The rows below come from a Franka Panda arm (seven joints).
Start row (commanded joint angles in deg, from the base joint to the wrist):
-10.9 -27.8 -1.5 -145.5 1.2 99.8 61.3
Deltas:
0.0 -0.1 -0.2 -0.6 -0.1 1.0 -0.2
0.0 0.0 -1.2 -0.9 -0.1 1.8 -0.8
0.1 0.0 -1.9 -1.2 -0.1 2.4 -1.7
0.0 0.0 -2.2 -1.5 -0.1 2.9 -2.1
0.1 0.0 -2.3 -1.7 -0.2 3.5 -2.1
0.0 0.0 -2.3 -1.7 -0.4 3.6 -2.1
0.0 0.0 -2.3 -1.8 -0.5 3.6 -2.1
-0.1 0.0 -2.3 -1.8 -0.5 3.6 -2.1
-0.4 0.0 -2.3 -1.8 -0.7 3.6 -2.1
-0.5 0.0 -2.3 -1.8 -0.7 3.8 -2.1
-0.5 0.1 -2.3 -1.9 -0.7 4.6 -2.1
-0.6 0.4 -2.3 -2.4 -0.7 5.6 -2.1
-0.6 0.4 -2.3 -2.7 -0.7 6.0 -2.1
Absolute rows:
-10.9 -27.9 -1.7 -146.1 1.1 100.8 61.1
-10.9 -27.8 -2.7 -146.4 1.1 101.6 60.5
-10.8 -27.8 -3.4 -146.7 1.1 102.2 59.6
-10.9 -27.8 -3.7 -147.0 1.1 102.7 59.2
-10.8 -27.8 -3.8 -147.2 1.0 103.3 59.2
-10.9 -27.8 -3.8 -147.2 0.8 103.4 59.2
-10.9 -27.8 -3.8 -147.3 0.7 103.4 59.2
-11.0 -27.8 -3.8 -147.3 0.7 103.4 59.2
-11.3 -27.8 -3.8 -147.3 0.5 103.4 59.2
-11.4 -27.8 -3.8 -147.3 0.5 103.6 59.2
-11.4 -27.7 -3.8 -147.4 0.5 104.4 59.2
-11.5 -27.4 -3.8 -147.9 0.5 105.4 59.2
-11.5 -27.4 -3.8 -148.2 0.5 105.8 59.2

